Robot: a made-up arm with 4 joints.
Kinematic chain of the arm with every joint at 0, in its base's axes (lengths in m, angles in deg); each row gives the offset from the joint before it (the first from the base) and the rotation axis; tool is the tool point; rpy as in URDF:
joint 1: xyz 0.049 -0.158 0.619 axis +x
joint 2: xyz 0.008 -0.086 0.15 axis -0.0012 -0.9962 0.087
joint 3: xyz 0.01 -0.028 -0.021 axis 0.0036 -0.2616 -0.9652
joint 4: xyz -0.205 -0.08 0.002 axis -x
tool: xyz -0.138 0.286 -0.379 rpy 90 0 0
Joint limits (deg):
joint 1: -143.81..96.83
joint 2: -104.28..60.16
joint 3: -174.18..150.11
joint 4: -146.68..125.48
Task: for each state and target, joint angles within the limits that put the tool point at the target. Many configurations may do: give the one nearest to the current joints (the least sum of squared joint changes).
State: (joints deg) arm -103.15 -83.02 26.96 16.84
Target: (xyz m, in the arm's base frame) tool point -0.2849 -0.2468 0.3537
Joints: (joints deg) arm -87.71 -54.35 44.84 -0.37
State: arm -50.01 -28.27 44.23 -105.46
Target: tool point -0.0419 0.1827 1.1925
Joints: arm -23.61 -28.72 26.94 -129.83
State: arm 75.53 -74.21 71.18 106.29
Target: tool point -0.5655 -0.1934 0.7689
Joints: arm 43.12 -43.56 78.59 95.06
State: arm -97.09 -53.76 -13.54 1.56
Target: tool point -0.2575 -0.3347 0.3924
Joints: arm -110.74 -32.09 24.67 -10.08
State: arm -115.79 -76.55 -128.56 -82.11
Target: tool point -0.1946 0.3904 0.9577
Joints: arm -105.60 -54.94 -94.43 -27.41
